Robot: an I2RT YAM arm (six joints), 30 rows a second.
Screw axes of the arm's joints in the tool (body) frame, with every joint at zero. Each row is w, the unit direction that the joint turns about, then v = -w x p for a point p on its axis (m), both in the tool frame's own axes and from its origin. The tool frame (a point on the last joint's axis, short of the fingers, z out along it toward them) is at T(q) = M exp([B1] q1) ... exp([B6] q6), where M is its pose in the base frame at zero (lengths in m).
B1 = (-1, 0, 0, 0.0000, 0.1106, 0.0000)
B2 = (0, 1, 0, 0.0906, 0.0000, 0.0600)
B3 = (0, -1, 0, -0.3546, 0.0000, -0.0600)
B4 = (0, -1, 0, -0.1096, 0.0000, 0.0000)
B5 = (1, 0, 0, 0.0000, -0.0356, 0.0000)
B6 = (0, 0, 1, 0.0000, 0.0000, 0.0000)
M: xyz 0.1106 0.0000 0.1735 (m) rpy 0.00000 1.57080 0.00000 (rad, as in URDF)
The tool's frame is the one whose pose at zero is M.
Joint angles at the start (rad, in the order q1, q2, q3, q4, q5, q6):
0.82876, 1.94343, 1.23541, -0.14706, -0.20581, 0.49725
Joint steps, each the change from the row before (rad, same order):
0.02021, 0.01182, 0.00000, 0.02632, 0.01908, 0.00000
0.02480, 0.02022, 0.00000, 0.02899, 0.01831, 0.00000
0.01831, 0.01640, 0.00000, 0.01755, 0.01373, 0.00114
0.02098, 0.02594, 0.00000, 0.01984, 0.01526, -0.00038
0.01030, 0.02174, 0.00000, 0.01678, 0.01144, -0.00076
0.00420, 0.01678, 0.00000, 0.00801, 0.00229, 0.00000
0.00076, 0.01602, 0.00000, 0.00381, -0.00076, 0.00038
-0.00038, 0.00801, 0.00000, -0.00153, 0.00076, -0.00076
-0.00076, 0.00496, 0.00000, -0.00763, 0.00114, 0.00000
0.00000, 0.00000, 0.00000, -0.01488, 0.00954, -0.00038
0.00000, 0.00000, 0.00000, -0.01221, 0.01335, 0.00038
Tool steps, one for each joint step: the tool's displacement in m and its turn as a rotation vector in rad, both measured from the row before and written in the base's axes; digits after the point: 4 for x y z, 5 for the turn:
-0.0039, 0.0071, -0.0029, 0.00122, -0.02033, 0.00759
-0.0053, 0.0087, -0.0060, -0.00220, -0.01602, 0.01253
-0.0043, 0.0061, -0.0053, -0.00521, -0.00786, 0.00823
-0.0051, 0.0070, -0.0090, -0.01190, -0.00532, 0.01100
-0.0020, 0.0039, -0.0076, -0.00934, -0.00421, 0.00322
-0.0008, 0.0018, -0.0062, -0.00804, 0.00391, 0.00268
0.0000, 0.0006, -0.0062, -0.00932, 0.00801, 0.00097
0.0001, -0.0002, -0.0034, -0.00820, 0.00481, -0.00030
-0.0001, -0.0007, -0.0026, -0.01060, 0.00685, -0.00149
-0.0005, -0.0012, -0.0011, -0.01647, 0.00277, -0.00569
-0.0002, -0.0011, -0.0009, -0.01596, -0.00087, -0.00853

